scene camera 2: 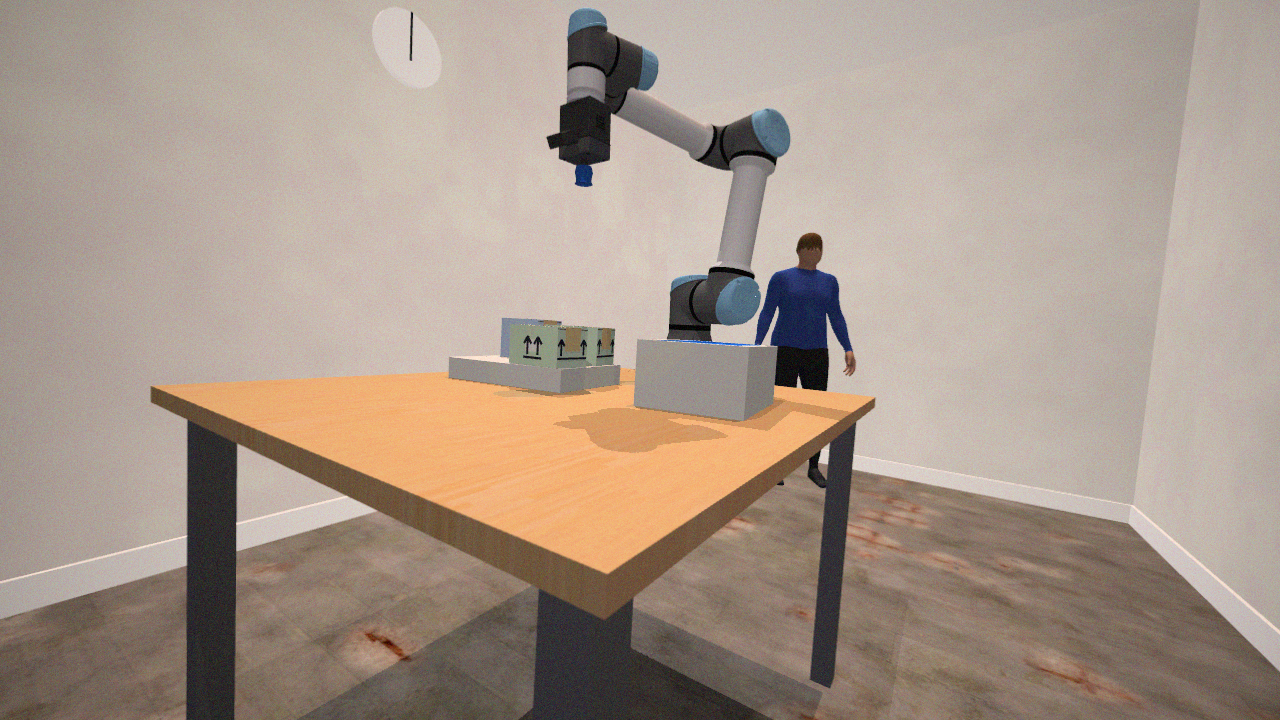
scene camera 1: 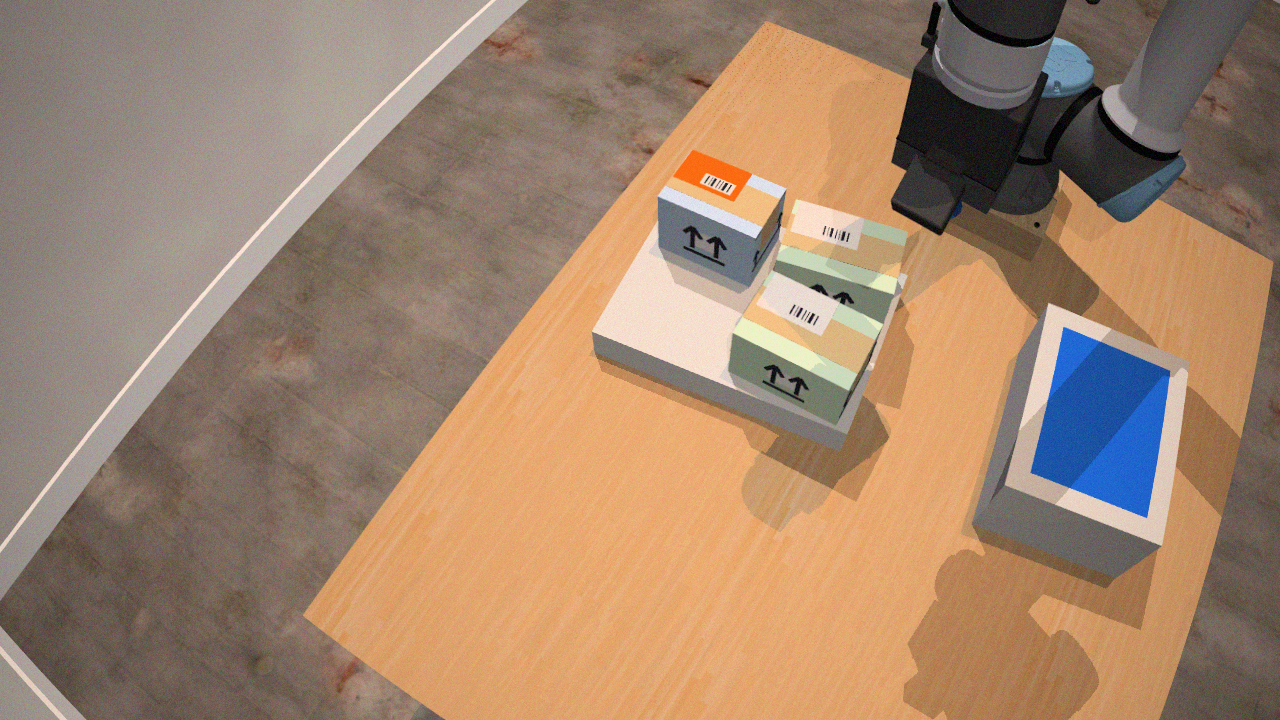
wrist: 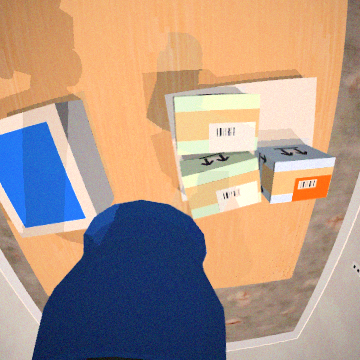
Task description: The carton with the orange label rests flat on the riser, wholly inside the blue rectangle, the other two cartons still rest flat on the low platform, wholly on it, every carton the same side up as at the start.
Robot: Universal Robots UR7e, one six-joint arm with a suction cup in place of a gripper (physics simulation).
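Frame: origin at the arm's base, x right, y up, z back, level; millimetres.
Seen in the pictures: hand, its tool point: (scene camera 2: 583,184) (wrist: 144,254).
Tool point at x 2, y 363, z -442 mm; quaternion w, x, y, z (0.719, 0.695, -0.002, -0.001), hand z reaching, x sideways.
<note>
A point is followed by its place in that frame.
The carton with the orange label (scene camera 1: 711,246) @[x 252, y 36, z -382 mm] (scene camera 2: 506,337) @[x 303, y 37, z -388 mm] (wrist: 314,187) @[x 297, y 88, z -325 mm] has blue-grey sides and stands upright on the low platform (scene camera 1: 657,313) @[x 268, y -12, z -471 mm] (scene camera 2: 474,368) @[x 236, y -31, z -520 mm] (wrist: 295,102) @[x 277, y -12, z -478 mm], at its far left in scene camera 1. Two pale green cartons with white labels stand upright along the platform's right side there: the nearer one (scene camera 1: 792,371) @[x 82, y 56, z -482 mm] (scene camera 2: 537,347) @[x 71, y 28, z -482 mm] (wrist: 192,117) @[x 49, y 73, z -445 mm] and the farther one (scene camera 1: 886,255) @[x 65, y 76, z -299 mm] (scene camera 2: 605,347) @[x 45, y 31, z -299 mm] (wrist: 200,197) @[x 71, y 77, z -300 mm], partly hidden. The blue rectangle (scene camera 1: 1100,420) @[x -248, y 61, z -332 mm] (wrist: 40,175) @[x -233, y 61, z -338 mm] on the riser (scene camera 1: 1065,537) @[x -282, y -5, z -448 mm] (scene camera 2: 698,380) @[x -297, y -2, z -445 mm] (wrist: 90,150) @[x -158, y -20, z -363 mm] bears no carton. My suction gripper (scene camera 2: 583,184) (wrist: 142,207) is open, holds nothing and hangs high above the table.
The wooden table (scene camera 1: 501,537) @[x 258, y -60, z -787 mm] (scene camera 2: 402,429) @[x -133, y -60, z -857 mm] (wrist: 120,50) @[x -89, y -60, z -565 mm] carries the platform and the riser, with a gap between them. The arm's base (scene camera 2: 689,313) @[x -35, y 128, z -66 mm] stands behind the riser in scene camera 2. A person in a blue top (scene camera 2: 805,304) stands beyond the table.
</note>
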